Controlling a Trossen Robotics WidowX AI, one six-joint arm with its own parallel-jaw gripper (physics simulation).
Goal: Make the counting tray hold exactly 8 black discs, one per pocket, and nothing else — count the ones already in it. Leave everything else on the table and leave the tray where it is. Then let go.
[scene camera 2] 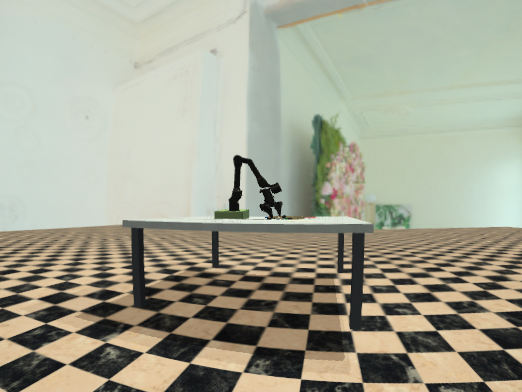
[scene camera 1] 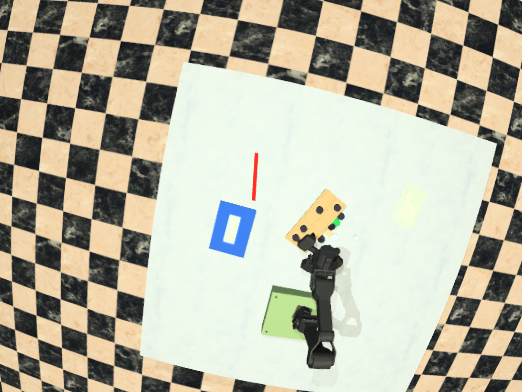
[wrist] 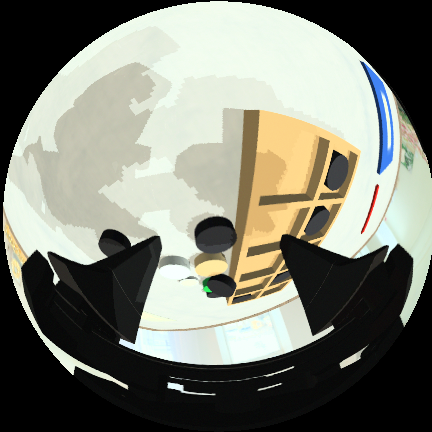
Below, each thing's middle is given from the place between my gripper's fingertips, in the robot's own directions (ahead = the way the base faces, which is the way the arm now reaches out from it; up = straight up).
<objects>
Right now the tan counting tray [scene camera 1: 318,223] is 60 mm ahead of my hand and 50 mm to the left of it.
</objects>
